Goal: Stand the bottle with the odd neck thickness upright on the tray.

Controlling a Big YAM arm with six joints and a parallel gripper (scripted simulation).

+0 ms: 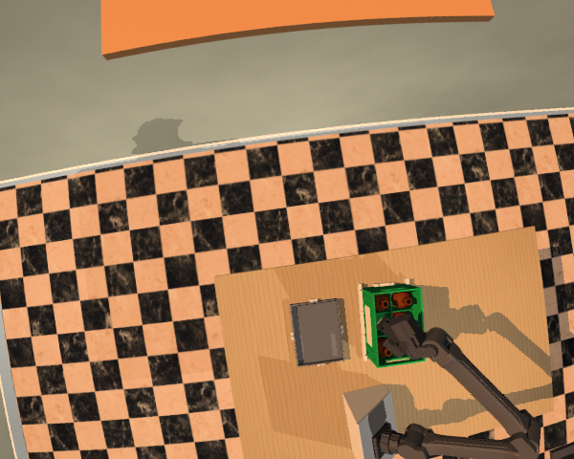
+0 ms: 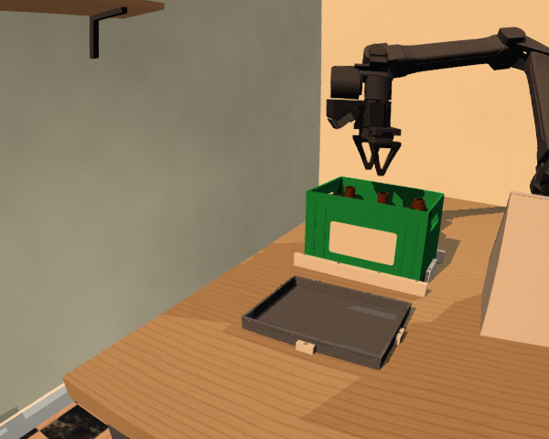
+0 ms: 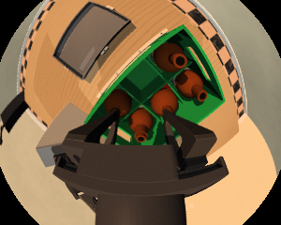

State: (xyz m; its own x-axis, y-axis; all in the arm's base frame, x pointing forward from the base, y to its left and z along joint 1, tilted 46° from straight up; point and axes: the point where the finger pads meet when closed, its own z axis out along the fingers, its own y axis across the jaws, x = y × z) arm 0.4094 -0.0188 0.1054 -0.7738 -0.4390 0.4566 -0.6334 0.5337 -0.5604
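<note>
My hand is 15 cm above the green crate and 5 cm to the left of it. Round my hand: dark grey tray 24 cm to the left, 22 cm below.
</note>
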